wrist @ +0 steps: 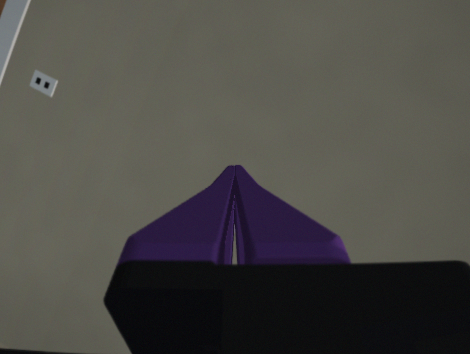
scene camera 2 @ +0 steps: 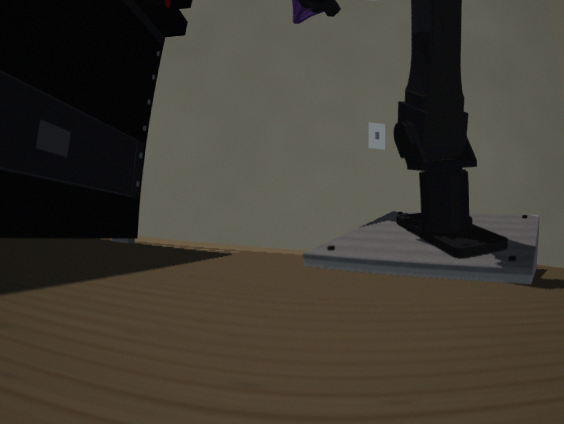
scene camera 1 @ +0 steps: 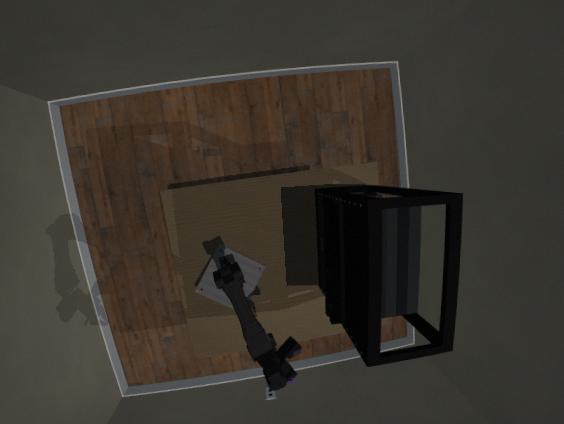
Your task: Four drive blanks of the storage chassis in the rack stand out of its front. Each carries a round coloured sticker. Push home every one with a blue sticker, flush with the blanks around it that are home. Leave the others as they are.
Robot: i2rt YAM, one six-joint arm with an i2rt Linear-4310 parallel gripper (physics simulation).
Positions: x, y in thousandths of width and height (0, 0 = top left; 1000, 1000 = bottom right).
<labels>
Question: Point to a black rack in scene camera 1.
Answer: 653, 581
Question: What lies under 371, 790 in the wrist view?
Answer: The gripper.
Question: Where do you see a black rack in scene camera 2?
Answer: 150, 199
</labels>
